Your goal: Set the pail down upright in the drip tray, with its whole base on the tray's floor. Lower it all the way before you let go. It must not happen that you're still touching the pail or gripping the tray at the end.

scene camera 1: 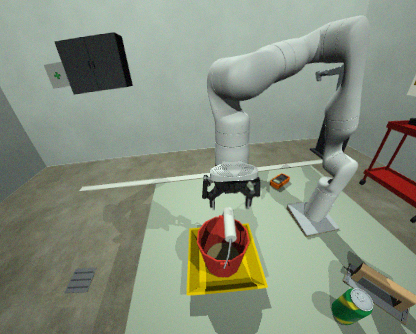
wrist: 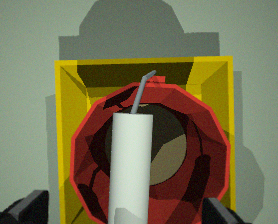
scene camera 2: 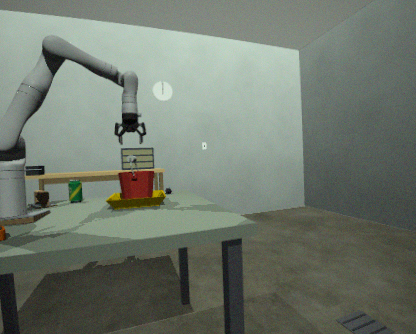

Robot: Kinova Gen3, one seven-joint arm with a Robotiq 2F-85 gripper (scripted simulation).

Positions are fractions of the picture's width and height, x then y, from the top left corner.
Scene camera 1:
my gripper: 0.55, 0.62
red pail: 0.51, 0.71
drip tray: 0.60, 0.82
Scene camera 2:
red pail: 0.34, 0.56
